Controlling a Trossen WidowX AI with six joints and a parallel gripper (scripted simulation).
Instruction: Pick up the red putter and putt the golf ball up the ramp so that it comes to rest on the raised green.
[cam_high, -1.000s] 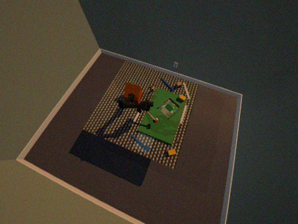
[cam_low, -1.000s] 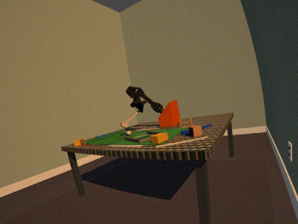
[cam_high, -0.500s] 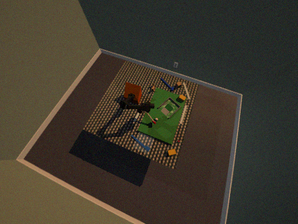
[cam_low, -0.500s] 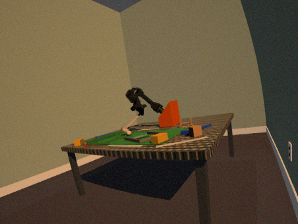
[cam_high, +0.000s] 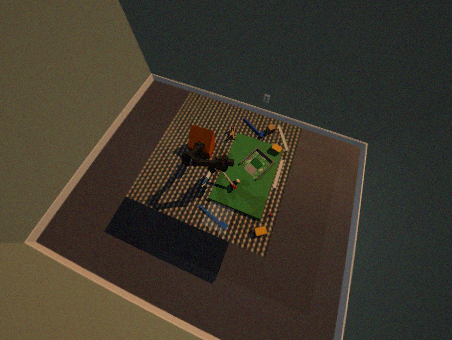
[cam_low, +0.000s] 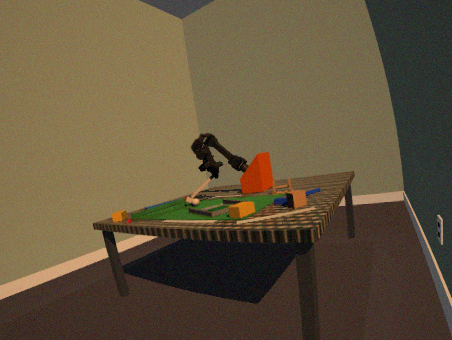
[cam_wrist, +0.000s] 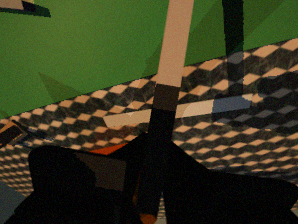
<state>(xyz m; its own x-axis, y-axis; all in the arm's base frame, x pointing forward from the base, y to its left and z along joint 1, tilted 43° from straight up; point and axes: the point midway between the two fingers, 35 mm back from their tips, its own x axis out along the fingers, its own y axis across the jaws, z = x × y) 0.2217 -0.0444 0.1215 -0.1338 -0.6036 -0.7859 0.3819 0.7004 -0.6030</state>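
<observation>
My gripper tip is now 110 mm short of the red putter, 40 mm to the left of it and 40 mm above it. The rest, counted from my gripper tip: brown cube (300 mm ahead, 630 mm to the left, 100 mm below); green mat (260 mm ahead, 100 mm to the left, 130 mm below); golf ball (210 mm ahead, 20 mm to the right, 110 mm below).
</observation>
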